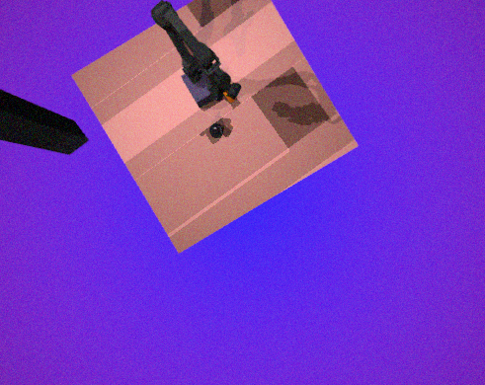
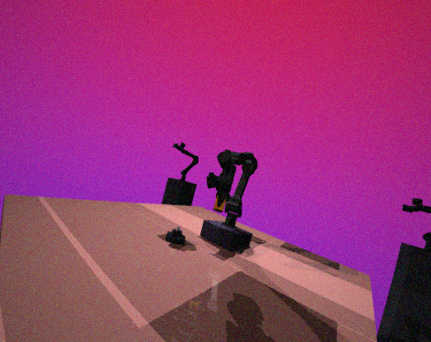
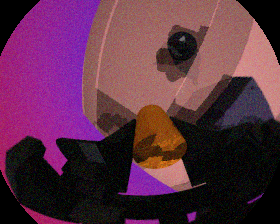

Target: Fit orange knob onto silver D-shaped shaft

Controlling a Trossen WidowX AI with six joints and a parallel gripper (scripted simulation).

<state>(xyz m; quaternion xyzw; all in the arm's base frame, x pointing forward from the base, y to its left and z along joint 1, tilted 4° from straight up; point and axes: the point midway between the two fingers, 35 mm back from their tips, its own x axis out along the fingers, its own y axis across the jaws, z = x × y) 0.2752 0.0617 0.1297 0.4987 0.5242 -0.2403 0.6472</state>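
My gripper tip is 10 mm past the orange knob, 10 mm to the left of it and 30 mm below it. From my gripper tip the other things lie so: round dark pedestal 30 mm ahead, 150 mm to the right, 160 mm below.
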